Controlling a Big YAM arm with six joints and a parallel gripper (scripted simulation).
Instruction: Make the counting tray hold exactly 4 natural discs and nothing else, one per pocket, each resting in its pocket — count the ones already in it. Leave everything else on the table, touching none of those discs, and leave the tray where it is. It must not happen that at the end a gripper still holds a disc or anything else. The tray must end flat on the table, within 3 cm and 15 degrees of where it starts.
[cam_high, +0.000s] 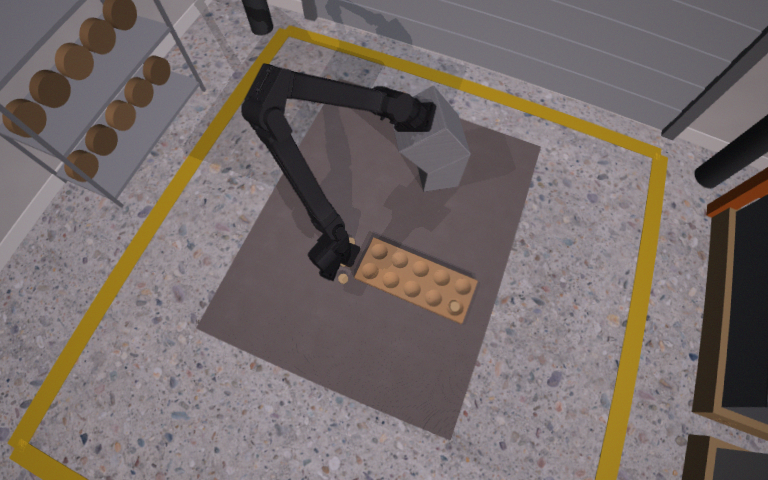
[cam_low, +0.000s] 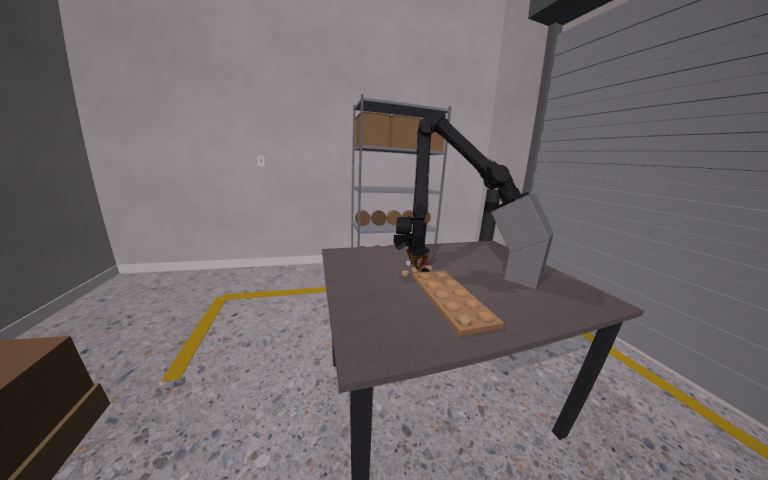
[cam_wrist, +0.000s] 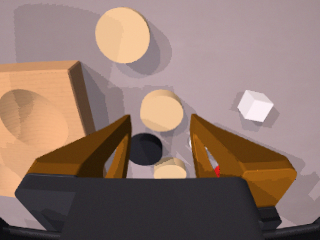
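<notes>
Now: hand 40 mm past the black piece, 20 mm to the right of it and 20 mm above it. From my hand the other things lie so: red piece (90 mm behind, 60 mm to the right, 20 mm below); then white cube (70 mm to the right, 20 mm below); then white disc (40 mm behind, 30 mm to the right, 20 mm below).
</notes>
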